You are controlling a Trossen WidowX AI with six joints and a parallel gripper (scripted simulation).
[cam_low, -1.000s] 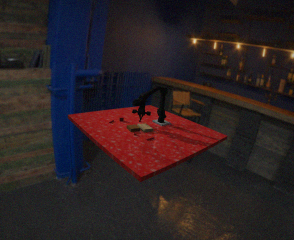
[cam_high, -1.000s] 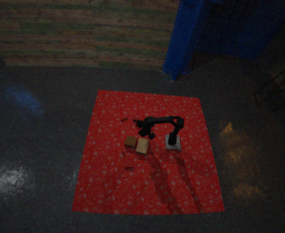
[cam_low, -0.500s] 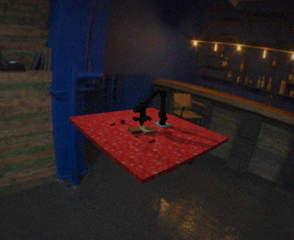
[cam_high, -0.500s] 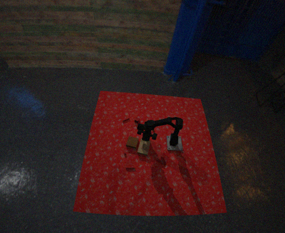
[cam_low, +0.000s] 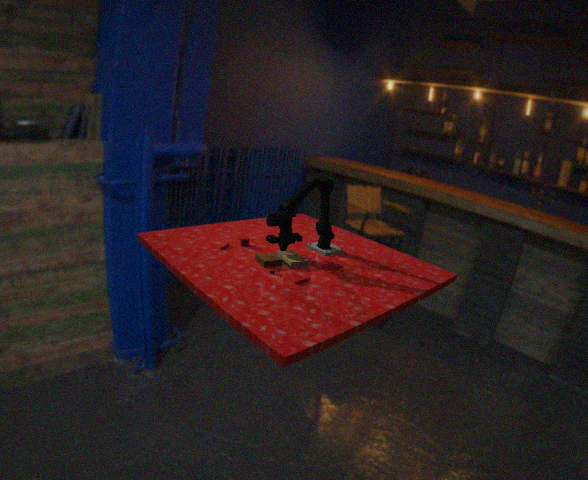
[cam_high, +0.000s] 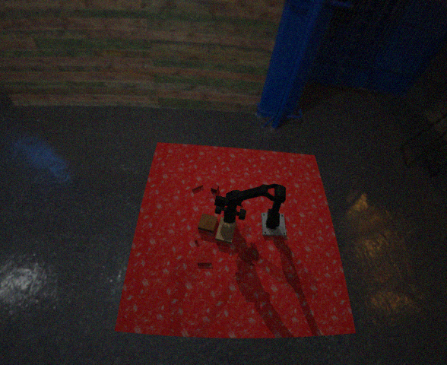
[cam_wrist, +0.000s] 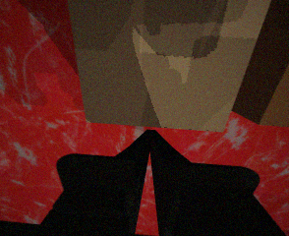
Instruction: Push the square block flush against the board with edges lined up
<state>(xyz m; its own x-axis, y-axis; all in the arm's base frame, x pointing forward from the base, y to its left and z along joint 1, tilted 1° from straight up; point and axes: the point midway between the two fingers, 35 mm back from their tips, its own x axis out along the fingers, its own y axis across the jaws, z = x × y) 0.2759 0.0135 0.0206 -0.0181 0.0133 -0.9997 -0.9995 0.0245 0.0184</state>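
Right now the tan board is 9 cm to the left of my gripper tip and 1 cm above it. The rest, counted from my gripper tip: brown square block (12 cm ahead, 7 cm to the left, 1 cm above).
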